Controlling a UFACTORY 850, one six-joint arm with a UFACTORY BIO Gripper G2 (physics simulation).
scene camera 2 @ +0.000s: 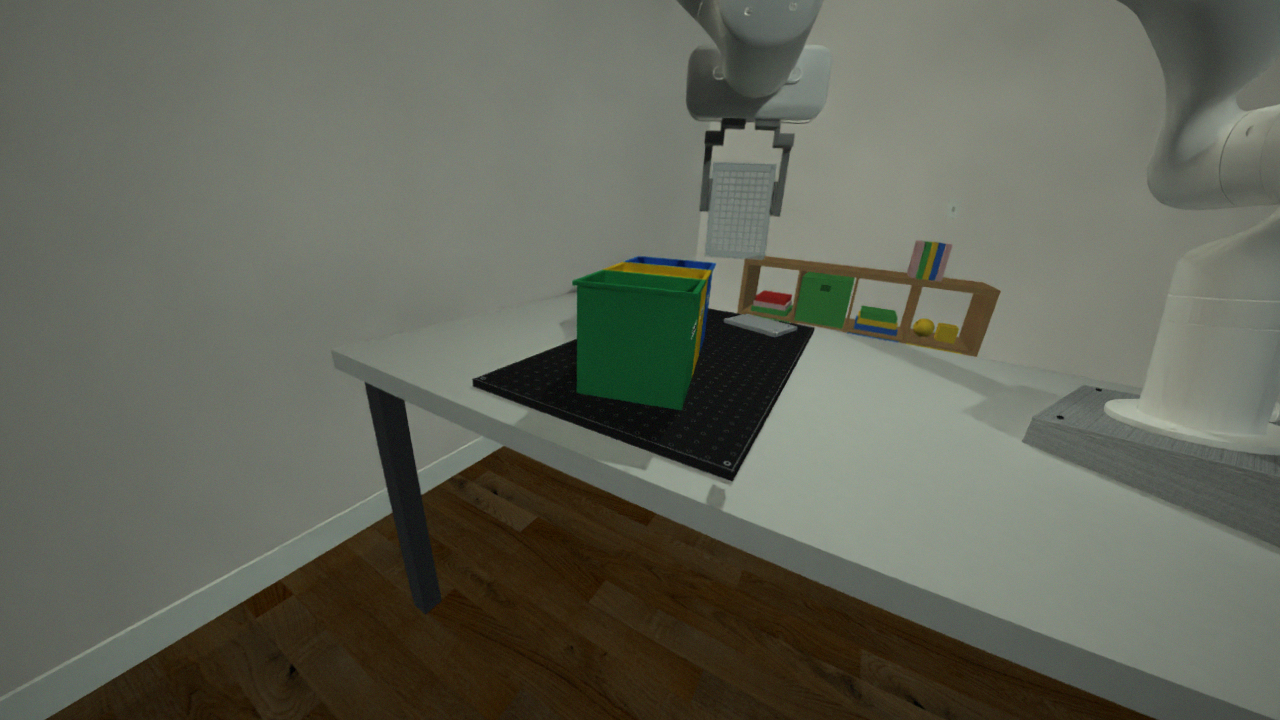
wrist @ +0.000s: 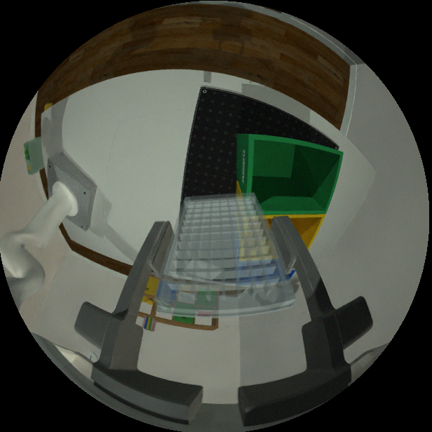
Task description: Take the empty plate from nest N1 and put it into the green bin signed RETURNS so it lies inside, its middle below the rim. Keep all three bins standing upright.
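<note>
My gripper (scene camera 2: pixel 740 213) (wrist: pixel 222 225) is shut on the clear, gridded empty plate (scene camera 2: pixel 738 234) (wrist: pixel 220 245), one finger at each long side. In the scene view the plate hangs steeply, close to upright, above the level of the bin rims. The green bin (scene camera 2: pixel 633 344) (wrist: pixel 295 175) stands upright on the black board, apart from the plate, its inside showing no plate in the wrist view. White lettering (wrist: pixel 243 167) shows on its side. The yellow bin (scene camera 2: pixel 704 308) (wrist: pixel 312 226) and blue bin (scene camera 2: pixel 671 262) stand upright behind it. Nest N1 cannot be made out.
The black perforated board (scene camera 2: pixel 751 394) (wrist: pixel 210 140) lies on the white table (scene camera 2: pixel 859 438) (wrist: pixel 140 130). A pale flat slab (scene camera 2: pixel 760 324) lies at the board's far end. The robot base (scene camera 2: pixel 1199 358) stands at the right. A wall runs beside the bins; a wooden shelf (scene camera 2: pixel 868 269) stands beyond.
</note>
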